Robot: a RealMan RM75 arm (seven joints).
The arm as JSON. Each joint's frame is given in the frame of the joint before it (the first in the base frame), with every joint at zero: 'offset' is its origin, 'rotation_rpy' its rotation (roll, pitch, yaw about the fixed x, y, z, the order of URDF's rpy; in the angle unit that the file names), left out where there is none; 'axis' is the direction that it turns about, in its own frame. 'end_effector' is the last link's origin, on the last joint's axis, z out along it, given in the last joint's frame.
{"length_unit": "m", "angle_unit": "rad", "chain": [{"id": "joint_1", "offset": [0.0, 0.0, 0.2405], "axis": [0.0, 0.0, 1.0]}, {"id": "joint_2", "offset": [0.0, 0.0, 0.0], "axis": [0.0, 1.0, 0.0]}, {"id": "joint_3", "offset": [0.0, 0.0, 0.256], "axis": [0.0, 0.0, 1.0]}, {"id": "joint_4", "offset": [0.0, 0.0, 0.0], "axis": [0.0, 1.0, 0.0]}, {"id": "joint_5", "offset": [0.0, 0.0, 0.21], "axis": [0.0, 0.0, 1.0]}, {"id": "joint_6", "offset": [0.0, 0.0, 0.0], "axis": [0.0, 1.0, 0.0]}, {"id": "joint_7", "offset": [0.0, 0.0, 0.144], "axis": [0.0, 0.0, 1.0]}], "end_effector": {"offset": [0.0, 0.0, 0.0]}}
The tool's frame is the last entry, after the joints.
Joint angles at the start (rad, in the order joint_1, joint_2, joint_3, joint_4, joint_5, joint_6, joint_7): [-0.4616 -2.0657 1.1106 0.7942 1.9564 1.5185 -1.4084]
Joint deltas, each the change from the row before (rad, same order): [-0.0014 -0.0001 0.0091 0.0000 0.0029 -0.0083 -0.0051]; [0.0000 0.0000 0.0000 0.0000 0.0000 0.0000 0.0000]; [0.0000 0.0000 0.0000 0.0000 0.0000 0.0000 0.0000]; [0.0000 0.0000 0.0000 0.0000 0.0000 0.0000 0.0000]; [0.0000 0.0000 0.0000 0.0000 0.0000 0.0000 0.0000]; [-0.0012 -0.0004 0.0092 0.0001 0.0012 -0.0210 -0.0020]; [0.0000 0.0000 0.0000 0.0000 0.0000 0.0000 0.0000]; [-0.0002 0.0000 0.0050 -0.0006 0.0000 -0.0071 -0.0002]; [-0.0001 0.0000 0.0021 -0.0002 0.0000 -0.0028 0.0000]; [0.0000 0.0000 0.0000 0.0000 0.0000 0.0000 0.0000]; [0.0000 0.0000 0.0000 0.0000 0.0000 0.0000 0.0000]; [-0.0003 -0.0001 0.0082 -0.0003 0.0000 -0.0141 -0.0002]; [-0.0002 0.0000 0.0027 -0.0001 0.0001 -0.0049 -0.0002]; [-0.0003 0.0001 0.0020 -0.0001 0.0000 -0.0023 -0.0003]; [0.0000 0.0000 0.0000 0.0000 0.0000 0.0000 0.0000]
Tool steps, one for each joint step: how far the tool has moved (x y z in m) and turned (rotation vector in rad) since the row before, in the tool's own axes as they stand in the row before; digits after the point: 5 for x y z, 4 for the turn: [-0.00034 -0.00033 0.00144 0.0004 -0.0092 -0.0008]; [0.00000 0.00000 0.00000 0.0000 0.0000 0.0000]; [0.00000 0.00000 0.00000 0.0000 0.0000 0.0000]; [0.00000 0.00000 0.00000 0.0000 0.0000 0.0000]; [0.00000 0.00000 0.00000 0.0000 0.0000 0.0000]; [-0.00039 -0.00208 0.00153 0.0131 -0.0093 0.0022]; [0.00000 0.00000 0.00000 0.0000 0.0000 0.0000]; [-0.00032 -0.00043 0.00076 0.0030 -0.0039 0.0011]; [-0.00011 -0.00016 0.00032 0.0011 -0.0016 0.0006]; [0.00000 0.00000 0.00000 0.0000 0.0000 0.0000]; [0.00000 0.00000 0.00000 0.0000 0.0000 0.0000]; [-0.00044 -0.00108 0.00122 0.0075 -0.0067 0.0026]; [-0.00013 -0.00041 0.00040 0.0027 -0.0024 0.0008]; [-0.00002 -0.00016 0.00027 0.0007 -0.0015 0.0006]; [0.00000 0.00000 0.00000 0.0000 0.0000 0.0000]
